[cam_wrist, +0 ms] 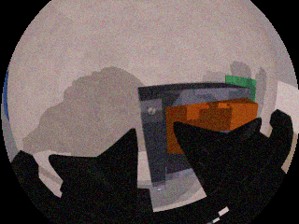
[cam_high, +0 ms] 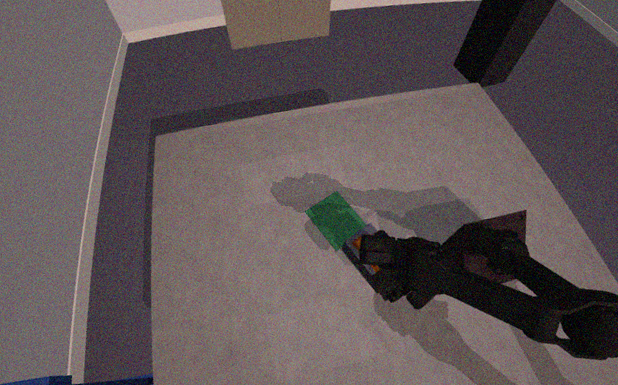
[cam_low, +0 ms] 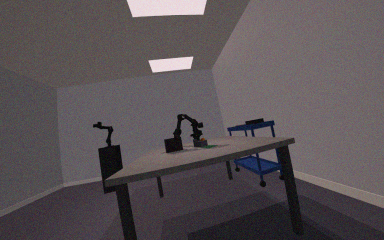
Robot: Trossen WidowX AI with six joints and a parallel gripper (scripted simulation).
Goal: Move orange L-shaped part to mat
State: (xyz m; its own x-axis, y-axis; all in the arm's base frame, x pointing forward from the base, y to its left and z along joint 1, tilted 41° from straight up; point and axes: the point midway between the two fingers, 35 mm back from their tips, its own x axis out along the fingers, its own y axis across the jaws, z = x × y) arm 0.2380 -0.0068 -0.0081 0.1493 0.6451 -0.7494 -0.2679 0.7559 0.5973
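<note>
The orange L-shaped part is 10 mm ahead of my gripper tip and 50 mm to the right of it. Round my gripper tip: green mat (50 mm ahead, 210 mm to the right, 70 mm below).
</note>
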